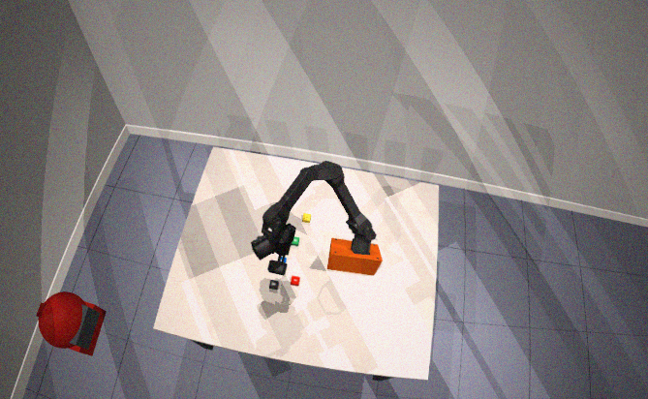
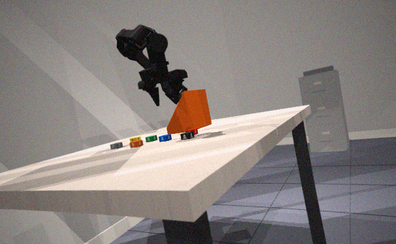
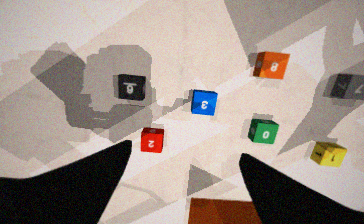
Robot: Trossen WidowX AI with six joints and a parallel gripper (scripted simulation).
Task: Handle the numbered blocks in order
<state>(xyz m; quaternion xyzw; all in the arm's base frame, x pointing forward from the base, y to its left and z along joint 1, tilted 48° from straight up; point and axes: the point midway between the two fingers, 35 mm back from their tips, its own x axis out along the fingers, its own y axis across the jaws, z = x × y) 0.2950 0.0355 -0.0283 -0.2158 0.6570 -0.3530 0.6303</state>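
My gripper tip is 120 mm to the left of the green block, 120 mm above it and 40 mm past it. Also, from my gripper tip: red block: 120 mm below, 50 mm to the left, 50 mm behind; blue block: 120 mm below, 30 mm to the right, 10 mm ahead; black block: 120 mm below, 70 mm to the left, 30 mm ahead.
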